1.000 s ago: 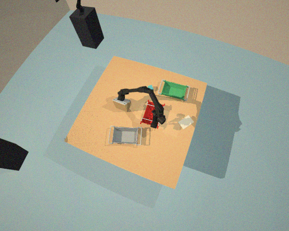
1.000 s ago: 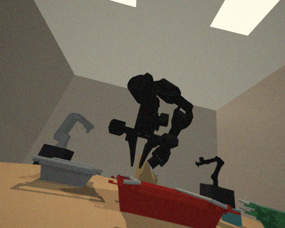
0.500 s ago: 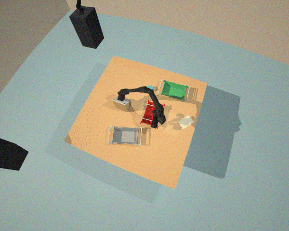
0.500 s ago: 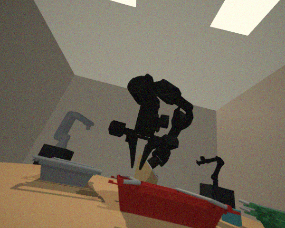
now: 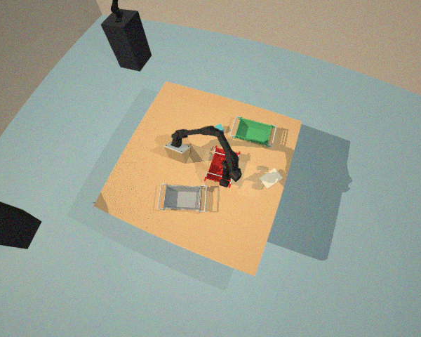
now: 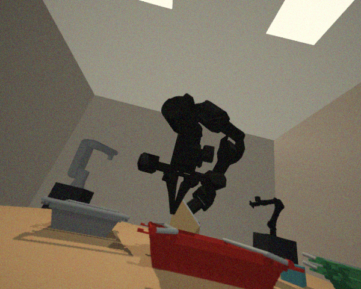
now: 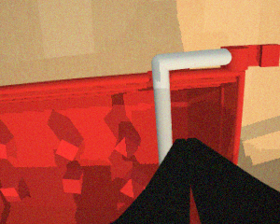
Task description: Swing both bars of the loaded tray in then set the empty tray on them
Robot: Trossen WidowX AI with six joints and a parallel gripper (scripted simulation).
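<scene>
The grey tray lies 250 mm behind my gripper tip, 240 mm to the right of it and 40 mm below it. The rest, counted from my gripper tip: teal block (210 mm behind, 400 mm to the left, 60 mm below); flat piece (300 mm ahead, 140 mm to the left, 80 mm below).
</scene>
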